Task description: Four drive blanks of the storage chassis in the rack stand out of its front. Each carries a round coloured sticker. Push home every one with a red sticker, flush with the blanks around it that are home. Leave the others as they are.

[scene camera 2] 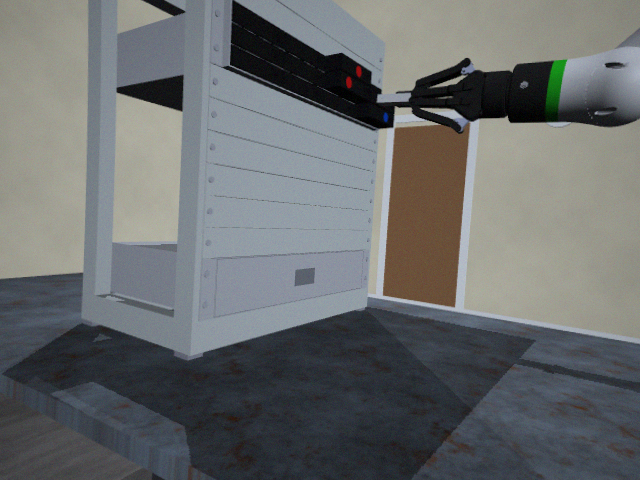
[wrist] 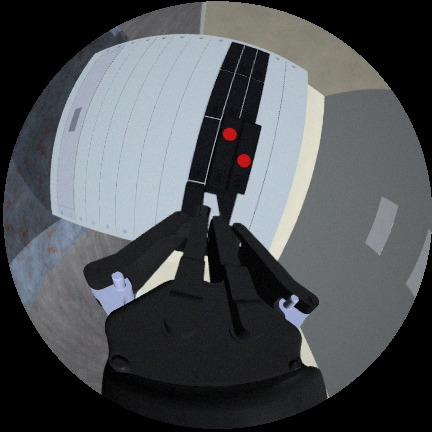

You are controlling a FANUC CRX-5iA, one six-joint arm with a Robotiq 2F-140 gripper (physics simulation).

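The storage chassis [scene camera 2: 279, 54] [wrist: 254, 95] is a black band of blanks high in the rack. Two adjoining blanks stand out: one with a red sticker [scene camera 2: 358, 71] [wrist: 244, 160] in the top row, one with a red sticker [scene camera 2: 348, 82] [wrist: 229, 134] in the middle row. A blank with a blue sticker [scene camera 2: 385, 117] stands out in the bottom row at the right end; its sticker is hidden in the wrist view. My gripper [scene camera 2: 381, 98] [wrist: 207, 202] is shut and empty, its tips at the right-end middle-row blank, just above the blue one. The tips hide that blank's face and any sticker.
The pale rack [scene camera 2: 193, 206] [wrist: 145, 125] has plain panels below the chassis and a panel with a grey rectangle [scene camera 2: 304, 276] [wrist: 75, 119] at the bottom. It stands on a dark, rust-stained table [scene camera 2: 310, 392]. A brown door panel [scene camera 2: 426, 217] is behind at the right.
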